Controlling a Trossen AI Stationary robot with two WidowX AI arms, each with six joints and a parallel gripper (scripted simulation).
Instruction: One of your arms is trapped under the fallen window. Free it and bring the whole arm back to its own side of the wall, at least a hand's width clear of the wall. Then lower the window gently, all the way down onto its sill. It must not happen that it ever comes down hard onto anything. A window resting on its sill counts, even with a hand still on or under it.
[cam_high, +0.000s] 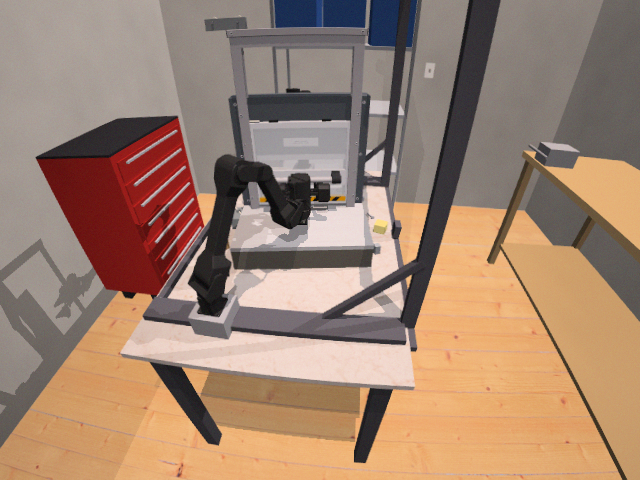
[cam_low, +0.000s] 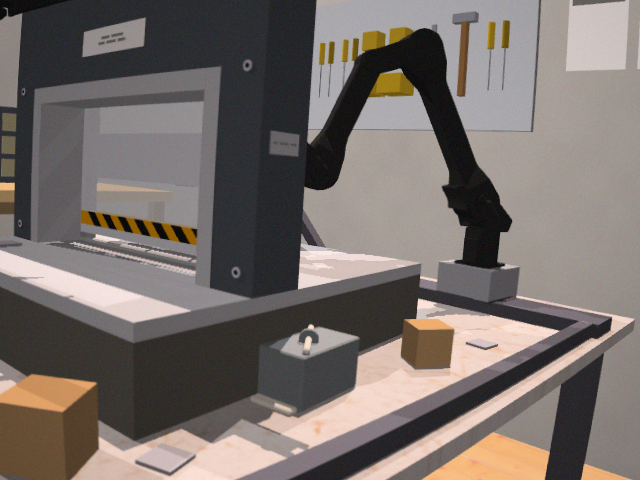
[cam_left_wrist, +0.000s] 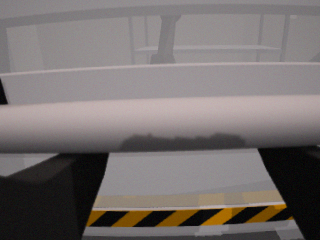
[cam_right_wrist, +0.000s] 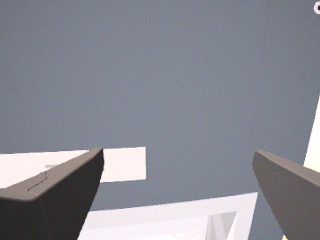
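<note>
My left gripper is now 10 mm short of the window sash, 40 mm to the left of it and 60 mm below it. The rest, counted from my left hand: brown cube (280 mm ahead, 150 mm to the left, 180 mm below); then yellow cube (290 mm behind, 80 mm to the right, 190 mm below).
</note>
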